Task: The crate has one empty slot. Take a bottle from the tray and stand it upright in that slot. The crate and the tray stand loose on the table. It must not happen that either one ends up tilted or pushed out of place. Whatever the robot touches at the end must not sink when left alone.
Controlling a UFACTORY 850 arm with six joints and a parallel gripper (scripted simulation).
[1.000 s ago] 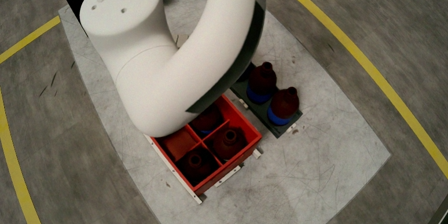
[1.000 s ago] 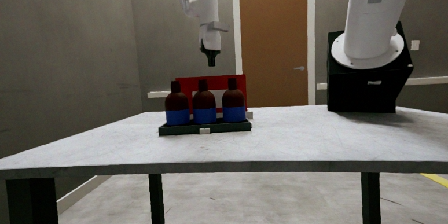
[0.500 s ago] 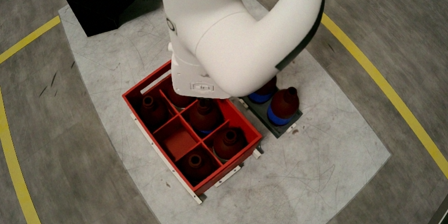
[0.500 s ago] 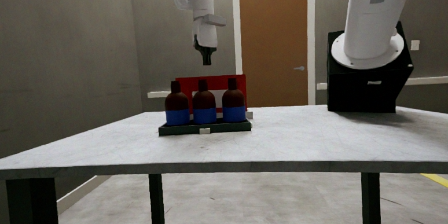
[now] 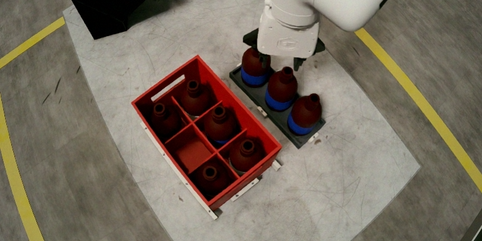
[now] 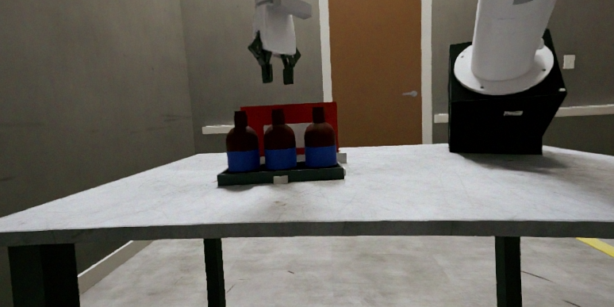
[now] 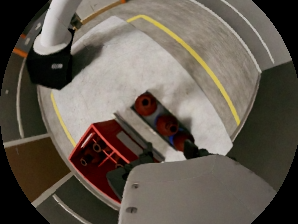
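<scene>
Now: the dark grey tray 230 mm below my hand, 30 mm to the left of it and 10 mm behind it. The rest, counted from my hand: crate 190 mm to the right, 160 mm below, 40 mm ahead.
</scene>
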